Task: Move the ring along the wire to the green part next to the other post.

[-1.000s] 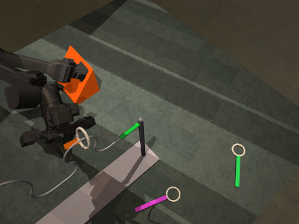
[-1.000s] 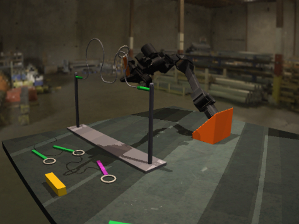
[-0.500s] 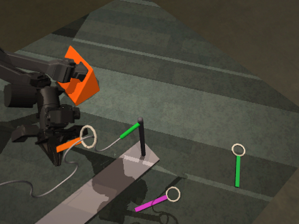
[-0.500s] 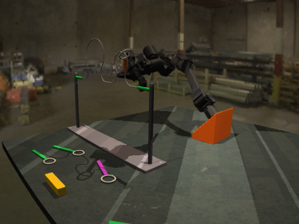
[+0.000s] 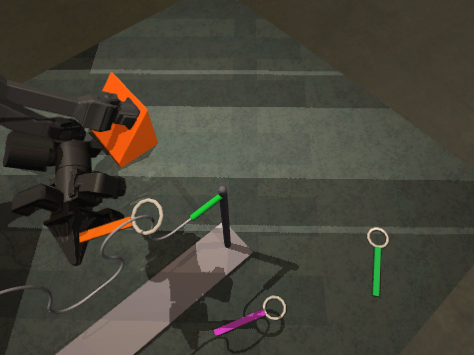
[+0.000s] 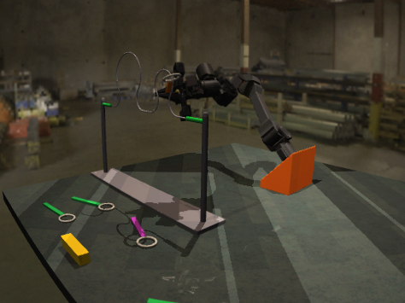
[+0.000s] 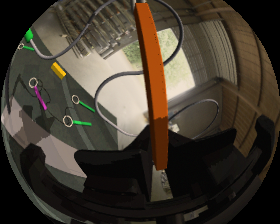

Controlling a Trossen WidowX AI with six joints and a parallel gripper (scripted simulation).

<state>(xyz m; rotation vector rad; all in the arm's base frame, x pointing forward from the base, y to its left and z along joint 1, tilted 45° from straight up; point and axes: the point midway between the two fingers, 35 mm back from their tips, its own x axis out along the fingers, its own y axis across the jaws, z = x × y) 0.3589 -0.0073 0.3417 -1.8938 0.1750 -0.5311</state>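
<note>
Right now my gripper tip is 9 cm to the right of the orange-handled ring, 4 cm below it and 1 cm short of it. Also, from my gripper tip: green-handled ring (53 cm to the left, 34 cm below, 27 cm ahead); yellow block (38 cm ahead, 33 cm below, 20 cm to the left); magenta-handled ring (34 cm below, 21 cm to the left, 19 cm ahead).
</note>
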